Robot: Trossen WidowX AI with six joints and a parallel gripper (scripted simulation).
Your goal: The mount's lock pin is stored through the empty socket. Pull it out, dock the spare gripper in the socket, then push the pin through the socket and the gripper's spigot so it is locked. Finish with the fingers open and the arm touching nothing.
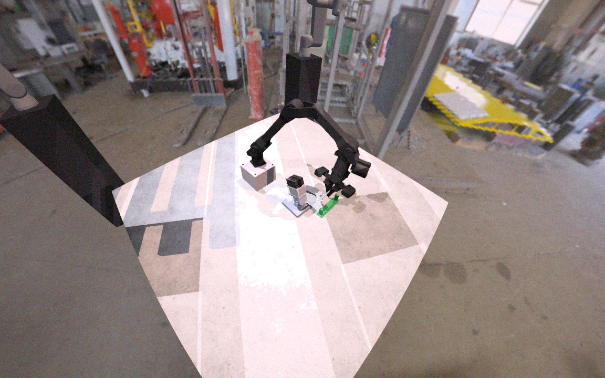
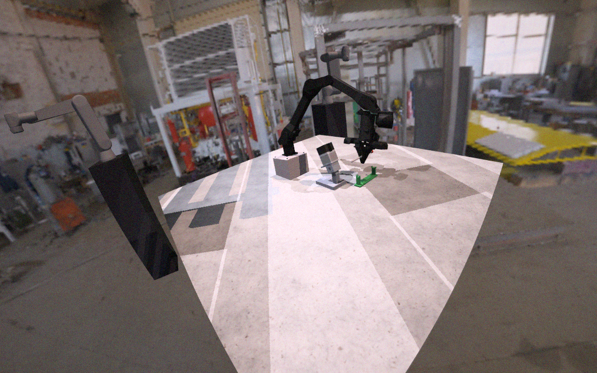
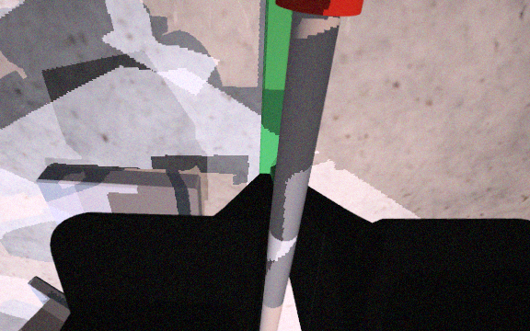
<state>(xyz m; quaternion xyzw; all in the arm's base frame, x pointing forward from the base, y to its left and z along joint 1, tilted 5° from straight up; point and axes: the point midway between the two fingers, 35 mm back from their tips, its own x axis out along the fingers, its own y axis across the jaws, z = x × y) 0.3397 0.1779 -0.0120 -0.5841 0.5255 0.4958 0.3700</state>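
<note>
The green stand lies 60 mm below my gripper tip, 10 mm to the left of it and 10 mm ahead of it. Round my gripper tip: spare gripper: 120 mm to the right, 80 mm behind, 40 mm above; socket: 110 mm to the right, 70 mm behind, 30 mm below.
</note>
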